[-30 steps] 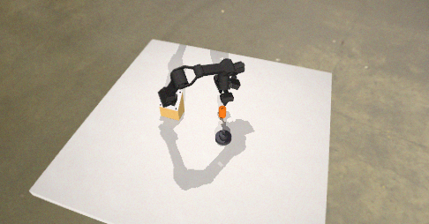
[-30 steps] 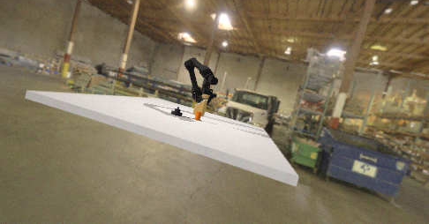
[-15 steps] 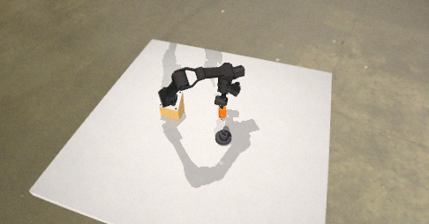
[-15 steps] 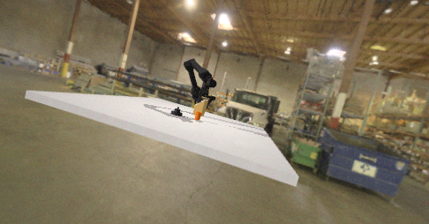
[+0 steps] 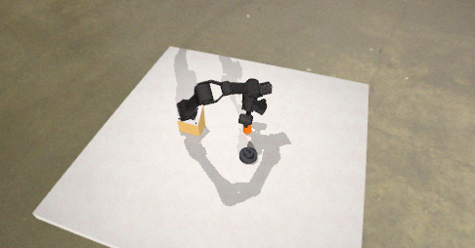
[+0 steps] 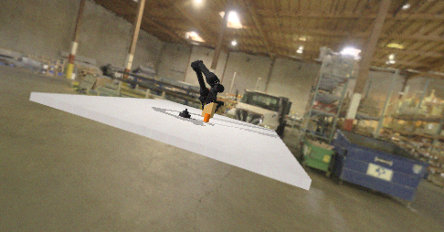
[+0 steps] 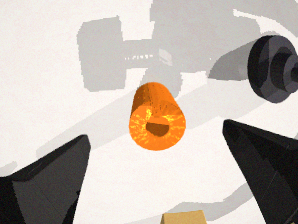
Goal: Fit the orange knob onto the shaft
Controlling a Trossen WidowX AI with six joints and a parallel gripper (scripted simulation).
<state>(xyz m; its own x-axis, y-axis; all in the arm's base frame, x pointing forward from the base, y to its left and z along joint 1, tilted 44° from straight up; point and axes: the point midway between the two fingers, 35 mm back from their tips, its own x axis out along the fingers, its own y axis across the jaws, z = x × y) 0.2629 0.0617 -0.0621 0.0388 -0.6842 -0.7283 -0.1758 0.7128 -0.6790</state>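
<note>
The orange knob is 40 mm below my gripper tip. The rest, counted from my gripper tip: round pedestal 60 mm ahead, 150 mm to the right, 40 mm below.
</note>
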